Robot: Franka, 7 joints.
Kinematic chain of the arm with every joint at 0, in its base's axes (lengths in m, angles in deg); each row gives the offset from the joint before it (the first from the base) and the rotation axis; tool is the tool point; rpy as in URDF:
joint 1: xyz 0 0 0.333 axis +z
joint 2: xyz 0 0 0 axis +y
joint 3: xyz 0 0 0.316 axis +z
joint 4: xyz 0.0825 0 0 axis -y
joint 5: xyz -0.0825 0 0.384 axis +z
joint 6: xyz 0 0 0 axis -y
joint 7: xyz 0.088 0 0 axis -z
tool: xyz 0 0 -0.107 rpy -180 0 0
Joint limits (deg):
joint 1: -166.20..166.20
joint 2: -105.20..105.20
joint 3: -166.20..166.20
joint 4: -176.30..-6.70
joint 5: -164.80..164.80
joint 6: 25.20..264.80
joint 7: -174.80..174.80
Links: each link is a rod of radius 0.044 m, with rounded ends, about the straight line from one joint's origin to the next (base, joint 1, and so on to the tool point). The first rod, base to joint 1, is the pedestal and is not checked.
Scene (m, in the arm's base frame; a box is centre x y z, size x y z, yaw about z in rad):
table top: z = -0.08
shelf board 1: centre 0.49 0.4 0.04 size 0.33 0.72 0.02 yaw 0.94
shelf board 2: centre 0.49 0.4 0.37 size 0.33 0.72 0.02 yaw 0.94
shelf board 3: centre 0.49 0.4 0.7 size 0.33 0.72 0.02 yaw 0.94
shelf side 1: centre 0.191 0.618 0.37 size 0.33 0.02 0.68 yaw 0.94
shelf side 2: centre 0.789 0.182 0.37 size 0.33 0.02 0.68 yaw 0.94
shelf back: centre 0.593 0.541 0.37 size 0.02 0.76 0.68 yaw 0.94
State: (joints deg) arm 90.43 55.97 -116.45 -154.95 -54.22 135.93 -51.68
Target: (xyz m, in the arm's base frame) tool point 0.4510 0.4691 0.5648
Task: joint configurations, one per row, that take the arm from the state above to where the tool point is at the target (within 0.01 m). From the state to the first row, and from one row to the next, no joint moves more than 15 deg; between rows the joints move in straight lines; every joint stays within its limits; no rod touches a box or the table.
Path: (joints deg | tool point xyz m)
1: 96.22 58.79 -112.91 -141.12 -53.87 138.80 -51.68 | 0.4458 -0.0838 0.4721
2: 102.00 61.61 -109.36 -127.30 -53.52 141.66 -51.68 | 0.5131 0.0811 0.5229
3: 107.79 64.43 -105.82 -113.47 -53.17 144.53 -51.68 | 0.5170 0.2745 0.5546
4: 113.58 67.25 -102.27 -99.64 -52.82 147.40 -51.68 | 0.4510 0.4692 0.5648

